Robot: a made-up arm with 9 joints.
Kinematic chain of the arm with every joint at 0, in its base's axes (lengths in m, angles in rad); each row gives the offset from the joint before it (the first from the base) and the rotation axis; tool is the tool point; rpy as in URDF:
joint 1: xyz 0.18 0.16 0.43 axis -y
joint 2: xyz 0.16 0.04 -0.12 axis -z
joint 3: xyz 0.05 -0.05 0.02 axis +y
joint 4: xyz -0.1 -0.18 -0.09 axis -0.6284 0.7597 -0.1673
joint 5: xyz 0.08 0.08 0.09 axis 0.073 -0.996 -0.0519
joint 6: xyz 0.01 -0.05 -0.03 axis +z
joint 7: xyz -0.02 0 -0.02 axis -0.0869 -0.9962 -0.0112
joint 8: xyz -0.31 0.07 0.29 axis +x
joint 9: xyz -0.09 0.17 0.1 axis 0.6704 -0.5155 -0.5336
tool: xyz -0.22 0.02 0.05 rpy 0 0 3.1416
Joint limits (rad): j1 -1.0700..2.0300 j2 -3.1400..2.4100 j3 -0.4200..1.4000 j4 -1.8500..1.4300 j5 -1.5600..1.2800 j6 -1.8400..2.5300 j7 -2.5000..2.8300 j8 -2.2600..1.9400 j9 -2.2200..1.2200
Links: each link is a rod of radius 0.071 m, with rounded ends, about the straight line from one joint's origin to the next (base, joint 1, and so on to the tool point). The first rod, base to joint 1, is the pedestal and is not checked.
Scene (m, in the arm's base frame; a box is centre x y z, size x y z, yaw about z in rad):
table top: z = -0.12
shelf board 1: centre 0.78 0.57 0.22 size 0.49 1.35 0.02 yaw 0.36
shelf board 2: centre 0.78 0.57 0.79 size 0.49 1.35 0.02 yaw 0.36
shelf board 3: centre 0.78 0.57 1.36 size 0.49 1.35 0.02 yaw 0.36
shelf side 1: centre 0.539 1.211 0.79 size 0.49 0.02 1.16 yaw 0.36
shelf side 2: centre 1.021 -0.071 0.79 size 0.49 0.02 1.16 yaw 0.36
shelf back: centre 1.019 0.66 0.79 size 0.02 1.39 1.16 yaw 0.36
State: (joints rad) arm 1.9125 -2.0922 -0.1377 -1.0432 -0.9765 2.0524 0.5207 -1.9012 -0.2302
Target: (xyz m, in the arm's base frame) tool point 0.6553 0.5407 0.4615
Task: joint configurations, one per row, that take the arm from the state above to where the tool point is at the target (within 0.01 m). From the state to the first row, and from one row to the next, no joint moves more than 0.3 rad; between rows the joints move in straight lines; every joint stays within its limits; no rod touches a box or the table.
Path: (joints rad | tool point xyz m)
1: 1.9517 -2.0252 -0.1317 -1.2338 -0.9510 2.2116 0.3392 -2.0081 -0.5015 | 0.4060 0.8365 1.0033
2: 1.9908 -1.9582 -0.1256 -1.4244 -0.9255 2.3708 0.1577 -2.1150 -0.7728 | 0.2403 0.8559 0.9055
3: 2.0300 -1.8912 -0.1196 -1.6149 -0.9000 2.5300 -0.0238 -2.2219 -1.0441 | 0.0560 0.8126 0.8321
4: 1.9973 -2.0214 -0.1064 -1.5774 -0.9003 2.5300 0.2040 -2.2182 -0.8057 | 0.2211 0.8374 0.7095
5: 1.9645 -2.1515 -0.0933 -1.5399 -0.9006 2.5300 0.4318 -2.2146 -0.5673 | 0.3866 0.7949 0.5927
6: 1.9318 -2.2817 -0.0801 -1.5024 -0.9009 2.5300 0.6596 -2.2109 -0.3288 | 0.5363 0.6904 0.5036
7: 1.8991 -2.4119 -0.0670 -1.4649 -0.9012 2.5300 0.8874 -2.2072 -0.0904 | 0.6553 0.5407 0.4615

